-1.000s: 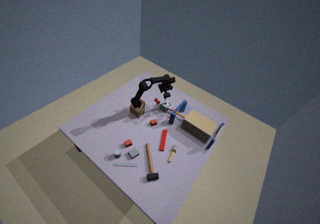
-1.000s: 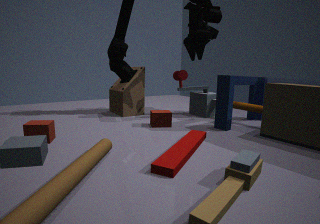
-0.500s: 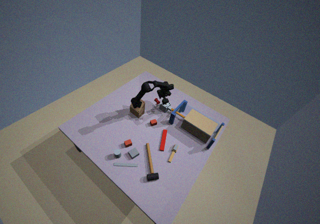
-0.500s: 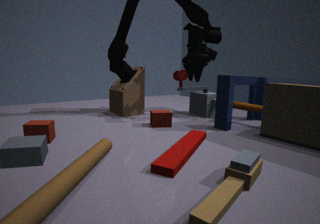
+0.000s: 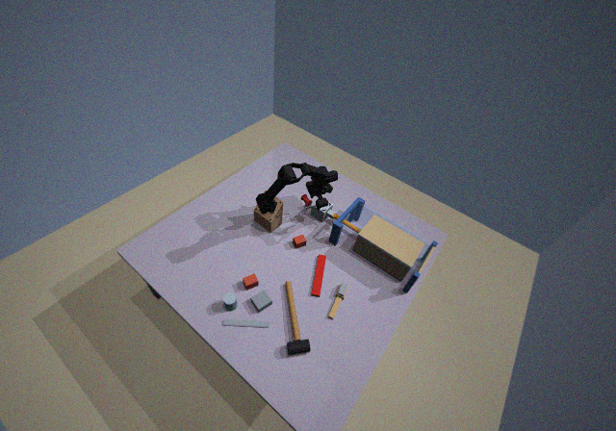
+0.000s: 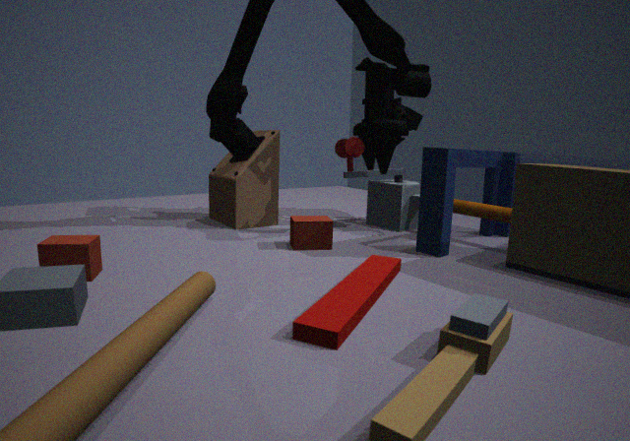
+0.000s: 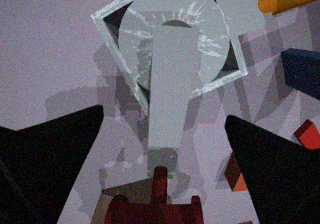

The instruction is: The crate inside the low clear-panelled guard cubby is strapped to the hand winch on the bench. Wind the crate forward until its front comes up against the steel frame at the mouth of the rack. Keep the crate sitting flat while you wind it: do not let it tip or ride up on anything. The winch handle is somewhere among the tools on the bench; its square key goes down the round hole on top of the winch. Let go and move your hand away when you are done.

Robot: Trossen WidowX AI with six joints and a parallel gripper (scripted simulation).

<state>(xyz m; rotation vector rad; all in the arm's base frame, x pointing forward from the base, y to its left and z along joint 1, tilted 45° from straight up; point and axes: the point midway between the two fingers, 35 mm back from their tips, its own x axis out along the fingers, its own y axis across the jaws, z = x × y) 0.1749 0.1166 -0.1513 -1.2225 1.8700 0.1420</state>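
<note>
Right now my gripper tip is 1 cm to the left of the winch handle, 1 cm below it and 1 cm past it. The rest, counted from my gripper tip: red knob (5 cm to the right, 3 cm behind, 3 cm above); then blue front frame (19 cm ahead, 2 cm to the left); then grey winch (8 cm below, 3 cm to the left, 2 cm ahead).
</note>
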